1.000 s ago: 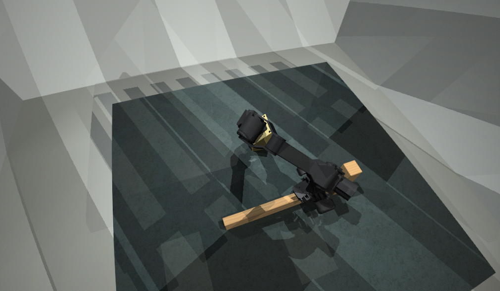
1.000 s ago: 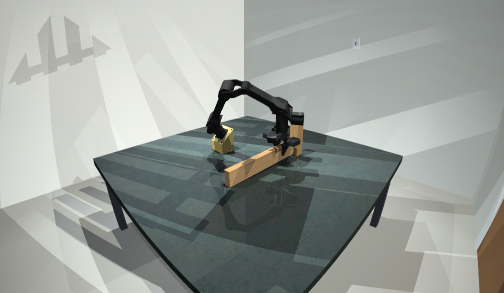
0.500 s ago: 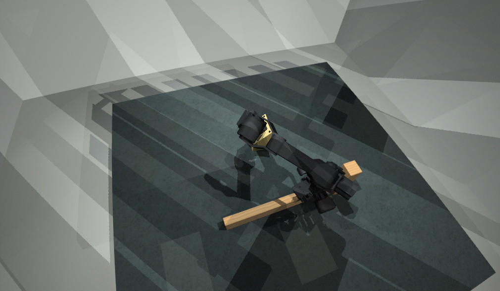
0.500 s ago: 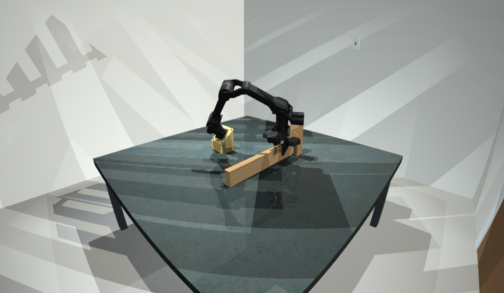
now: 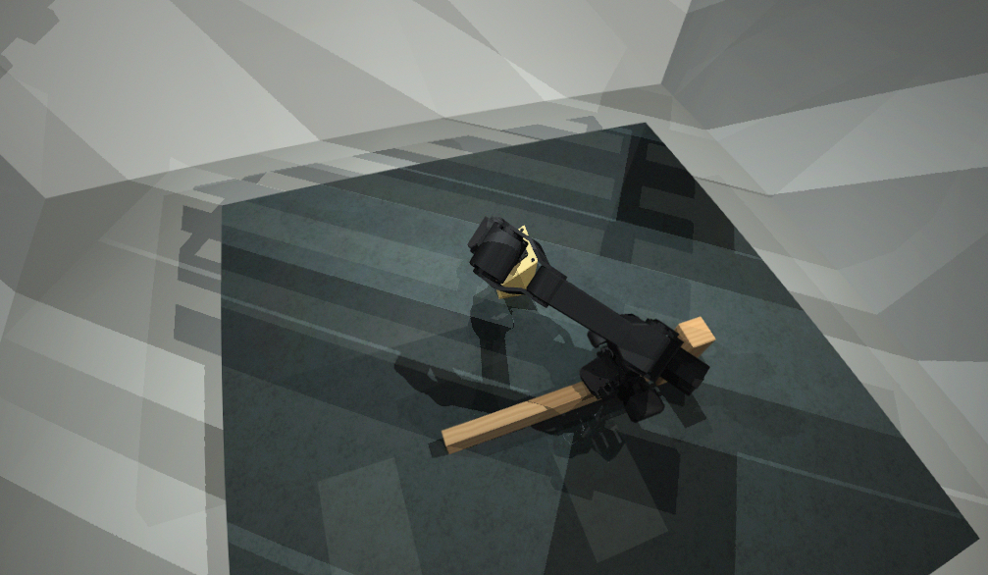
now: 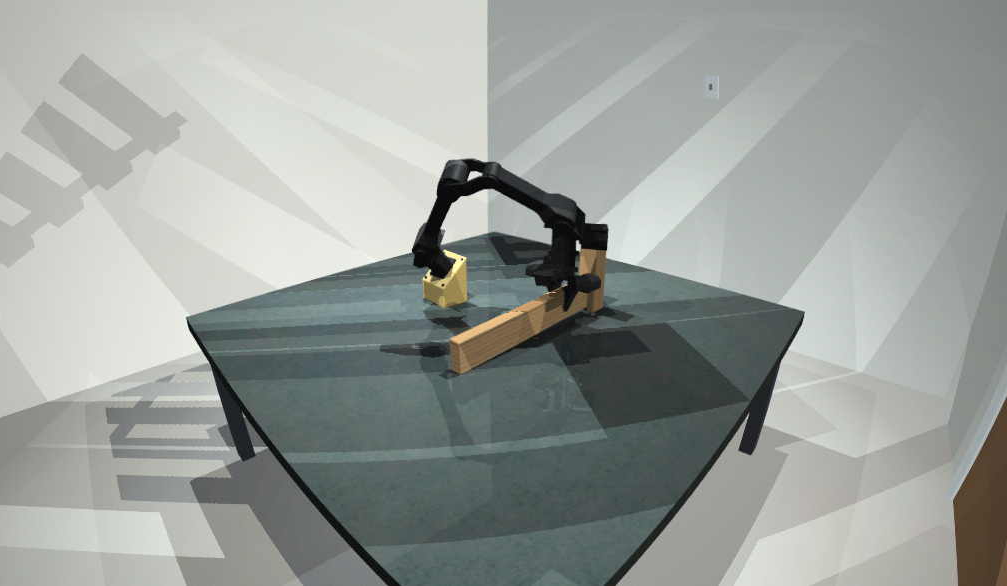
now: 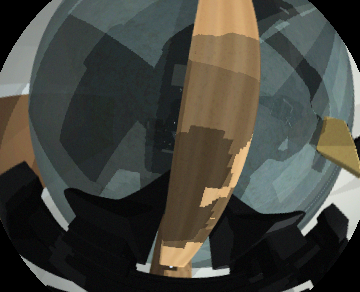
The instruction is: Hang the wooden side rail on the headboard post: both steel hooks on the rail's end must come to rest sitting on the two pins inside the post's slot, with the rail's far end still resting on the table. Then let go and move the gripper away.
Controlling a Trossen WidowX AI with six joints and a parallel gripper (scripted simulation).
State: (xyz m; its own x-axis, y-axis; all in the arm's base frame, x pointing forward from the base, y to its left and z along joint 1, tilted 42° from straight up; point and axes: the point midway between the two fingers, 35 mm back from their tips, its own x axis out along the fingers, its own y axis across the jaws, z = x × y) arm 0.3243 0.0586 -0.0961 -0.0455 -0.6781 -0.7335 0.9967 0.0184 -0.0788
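My gripper tip is 1 cm past the headboard post, 13 cm to the right of it and 4 cm below it.
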